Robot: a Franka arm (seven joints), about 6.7 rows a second.
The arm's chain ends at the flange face. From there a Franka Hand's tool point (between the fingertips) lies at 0.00 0.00 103.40 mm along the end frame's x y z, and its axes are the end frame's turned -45 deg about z.
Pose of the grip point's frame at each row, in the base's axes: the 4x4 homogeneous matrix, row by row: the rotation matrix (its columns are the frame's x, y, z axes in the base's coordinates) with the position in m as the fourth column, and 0 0 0 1 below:
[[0.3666 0.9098 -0.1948 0.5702], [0.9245 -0.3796 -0.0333 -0.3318], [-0.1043 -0.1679 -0.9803 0.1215], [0 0 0 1]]
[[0.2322 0.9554 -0.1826 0.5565], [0.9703 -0.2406 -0.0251 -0.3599], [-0.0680 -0.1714 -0.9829 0.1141], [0 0 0 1]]
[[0.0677 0.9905 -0.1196 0.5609], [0.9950 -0.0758 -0.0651 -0.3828], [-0.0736 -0.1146 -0.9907 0.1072], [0 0 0 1]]
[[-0.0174 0.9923 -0.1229 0.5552], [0.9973 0.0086 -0.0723 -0.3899], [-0.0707 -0.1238 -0.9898 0.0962], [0 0 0 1]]
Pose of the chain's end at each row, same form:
[[0.9026 0.3841 -0.1948 0.5903], [0.3853 -0.9221 -0.0333 -0.3284], [-0.1925 -0.0450 -0.9803 0.2229], [0 0 0 1]]
[[0.8398 0.5114 -0.1826 0.5754], [0.5160 -0.8562 -0.0251 -0.3573], [-0.1693 -0.0731 -0.9829 0.2157], [0 0 0 1]]
[[0.7483 0.6525 -0.1196 0.5733], [0.6500 -0.7572 -0.0651 -0.3761], [-0.1331 -0.0290 -0.9907 0.2096], [0 0 0 1]]
[[0.6894 0.7140 -0.1229 0.5679], [0.7113 -0.6991 -0.0723 -0.3824], [-0.1375 -0.0375 -0.9898 0.1985], [0 0 0 1]]

